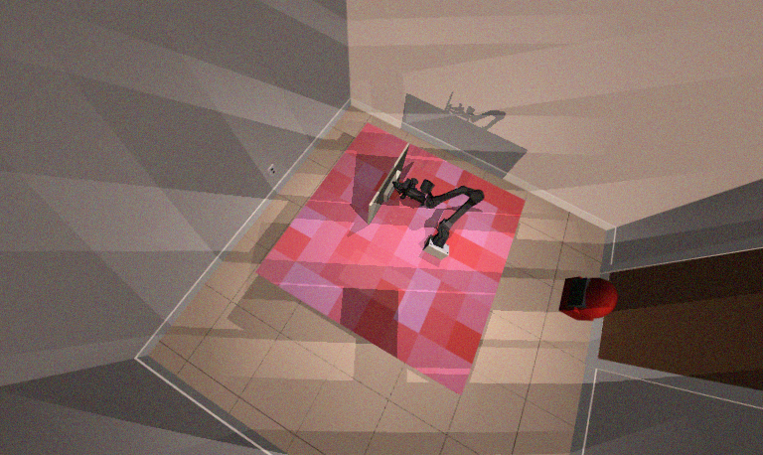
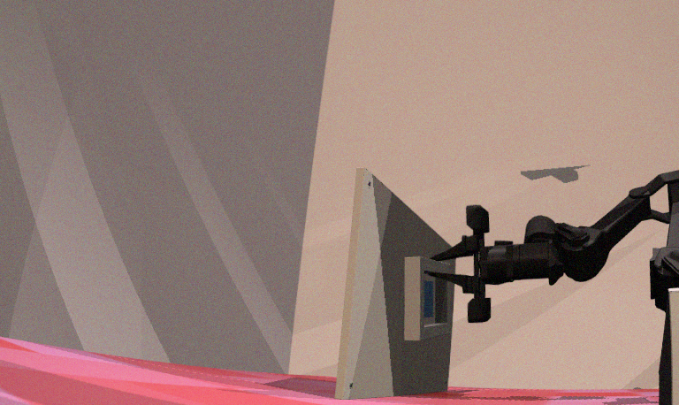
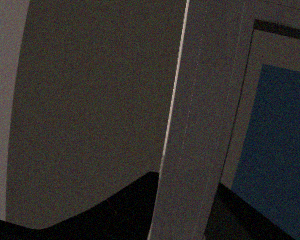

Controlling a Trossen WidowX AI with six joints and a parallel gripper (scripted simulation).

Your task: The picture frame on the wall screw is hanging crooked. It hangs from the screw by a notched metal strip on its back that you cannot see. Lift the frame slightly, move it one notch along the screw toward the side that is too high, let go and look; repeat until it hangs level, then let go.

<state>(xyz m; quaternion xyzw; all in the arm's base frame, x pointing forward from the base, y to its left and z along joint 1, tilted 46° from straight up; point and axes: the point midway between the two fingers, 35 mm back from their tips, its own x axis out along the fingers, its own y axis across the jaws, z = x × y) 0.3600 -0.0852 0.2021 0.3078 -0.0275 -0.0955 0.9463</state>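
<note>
The picture frame lies 1 cm to the right of my gripper tip and 5 cm below it. The rest, counted from my gripper tip: wall panel (2 cm ahead, 1 cm to the right, 6 cm below).
</note>
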